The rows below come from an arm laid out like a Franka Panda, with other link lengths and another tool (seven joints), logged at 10 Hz.
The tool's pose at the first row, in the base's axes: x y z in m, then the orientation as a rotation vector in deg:
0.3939, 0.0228, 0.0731, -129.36, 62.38, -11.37
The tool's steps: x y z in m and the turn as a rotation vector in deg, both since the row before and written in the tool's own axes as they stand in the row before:
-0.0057, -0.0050, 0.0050, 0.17, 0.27, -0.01
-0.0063, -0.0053, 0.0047, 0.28, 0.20, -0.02
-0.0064, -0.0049, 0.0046, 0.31, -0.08, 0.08
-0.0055, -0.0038, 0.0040, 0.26, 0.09, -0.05
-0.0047, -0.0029, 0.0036, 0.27, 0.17, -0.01
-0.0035, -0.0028, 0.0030, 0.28, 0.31, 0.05
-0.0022, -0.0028, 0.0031, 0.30, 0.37, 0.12
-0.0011, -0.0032, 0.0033, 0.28, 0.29, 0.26
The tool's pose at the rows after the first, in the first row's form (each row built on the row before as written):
0.3954, 0.0318, 0.0728, -129.25, 62.45, -11.77
0.3966, 0.0412, 0.0730, -129.04, 62.44, -12.15
0.3975, 0.0504, 0.0730, -128.71, 62.38, -12.18
0.3980, 0.0582, 0.0728, -128.52, 62.28, -12.43
0.3983, 0.0648, 0.0723, -128.31, 62.27, -12.76
0.3991, 0.0701, 0.0720, -128.07, 62.39, -13.23
0.4008, 0.0745, 0.0715, -127.77, 62.61, -13.75
0.4035, 0.0783, 0.0710, -127.40, 62.95, -14.11

